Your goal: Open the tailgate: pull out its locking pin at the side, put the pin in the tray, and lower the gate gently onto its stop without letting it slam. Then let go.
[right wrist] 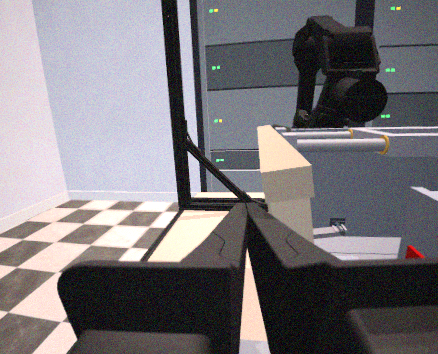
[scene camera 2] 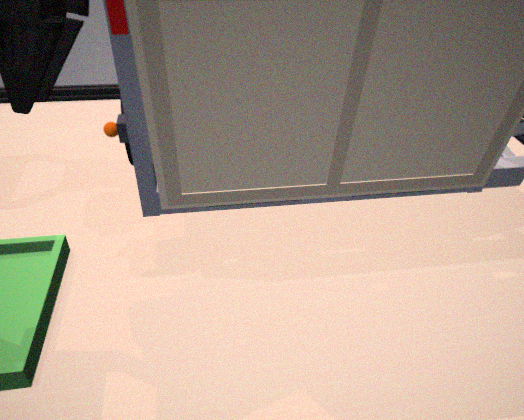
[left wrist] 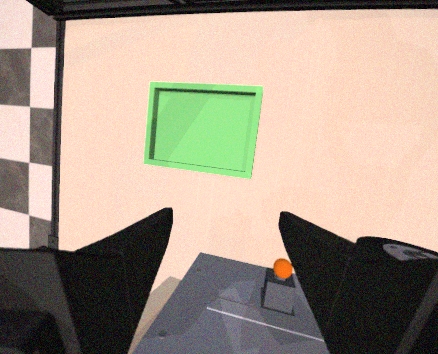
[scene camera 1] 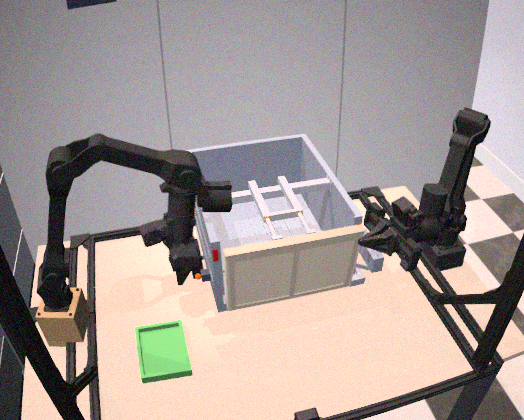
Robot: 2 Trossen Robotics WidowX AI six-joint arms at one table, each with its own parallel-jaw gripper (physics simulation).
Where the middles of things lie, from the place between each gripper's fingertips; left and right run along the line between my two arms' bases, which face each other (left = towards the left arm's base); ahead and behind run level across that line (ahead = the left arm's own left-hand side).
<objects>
My right gripper is now 260 mm short of the grey truck bed (scene camera 1: 276, 178), 130 mm to the right of it and 120 mm above it.
I see the grey truck bed 16 cm ahead of my left hand, 24 cm to the right of it and 2 cm below it.
</objects>
